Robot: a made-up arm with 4 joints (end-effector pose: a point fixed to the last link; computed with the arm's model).
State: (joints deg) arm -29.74 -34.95 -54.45 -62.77
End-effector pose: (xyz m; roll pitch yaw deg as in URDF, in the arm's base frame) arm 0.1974 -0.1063 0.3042 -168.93 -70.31 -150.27
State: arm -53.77 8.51 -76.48 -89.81
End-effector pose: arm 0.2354 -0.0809 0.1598 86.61 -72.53 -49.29
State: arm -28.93 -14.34 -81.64 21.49
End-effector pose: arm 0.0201 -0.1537 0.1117 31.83 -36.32 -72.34
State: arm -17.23 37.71 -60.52 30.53
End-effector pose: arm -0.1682 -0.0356 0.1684 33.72 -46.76 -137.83
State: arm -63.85 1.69 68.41 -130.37
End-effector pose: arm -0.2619 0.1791 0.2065 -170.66 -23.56 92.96
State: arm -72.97 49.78 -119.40 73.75
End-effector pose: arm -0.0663 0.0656 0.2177 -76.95 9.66 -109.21
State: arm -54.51 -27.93 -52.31 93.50
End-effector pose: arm -0.1015 0.1156 0.0771 2.36 28.02 -129.41
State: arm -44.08 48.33 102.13 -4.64
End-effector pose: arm -0.1745 0.1127 -0.0379 120.86 38.58 116.14
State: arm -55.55 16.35 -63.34 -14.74
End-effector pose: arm -0.0272 -0.1171 0.0348 46.17 -27.31 -86.64
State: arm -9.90 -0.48 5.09 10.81
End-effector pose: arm -0.0941 -0.1761 0.1026 117.44 -12.70 -155.47
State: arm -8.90 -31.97 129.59 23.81
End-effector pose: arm 0.1919 -0.0855 0.0722 -89.45 57.02 -6.63
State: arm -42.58 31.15 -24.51 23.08
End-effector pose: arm -0.1763 0.0194 0.0675 52.58 -24.33 -152.56
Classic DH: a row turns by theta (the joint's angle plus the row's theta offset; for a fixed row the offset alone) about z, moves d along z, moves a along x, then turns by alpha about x. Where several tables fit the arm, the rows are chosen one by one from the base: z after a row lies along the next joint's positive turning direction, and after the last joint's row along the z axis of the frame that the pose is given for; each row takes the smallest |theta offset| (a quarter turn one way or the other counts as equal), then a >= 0, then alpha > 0; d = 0 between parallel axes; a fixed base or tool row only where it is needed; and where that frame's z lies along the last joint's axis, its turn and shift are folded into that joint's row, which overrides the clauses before.
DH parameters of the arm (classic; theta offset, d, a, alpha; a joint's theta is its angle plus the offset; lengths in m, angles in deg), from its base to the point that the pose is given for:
base (fixed): 90 0.2497 0.0962 -90
joint 1: 0 -0.0325 -0.0757 -90
joint 2: -90 0.0938 0.0225 90
joint 3: -82 0.0441 0.093 81.9
joint 4: -48.4 -0.1696 -0.1712 131.56
tool (fixed): -84.37 -0.1369 0 0

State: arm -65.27 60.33 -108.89 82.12
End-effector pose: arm -0.0433 0.0992 0.2598 -83.31 -13.71 -120.27
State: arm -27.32 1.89 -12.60 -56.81
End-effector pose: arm -0.0737 -0.1879 0.2718 169.20 -50.43 176.20
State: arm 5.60 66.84 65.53 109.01
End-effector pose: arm 0.1065 -0.0043 0.0807 168.87 60.54 -109.74
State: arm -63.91 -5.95 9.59 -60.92
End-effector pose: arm -0.1384 -0.1160 0.0710 129.14 -26.49 -168.72
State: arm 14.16 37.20 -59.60 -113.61
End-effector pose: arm 0.1653 -0.0269 0.4261 -60.51 -21.26 77.13
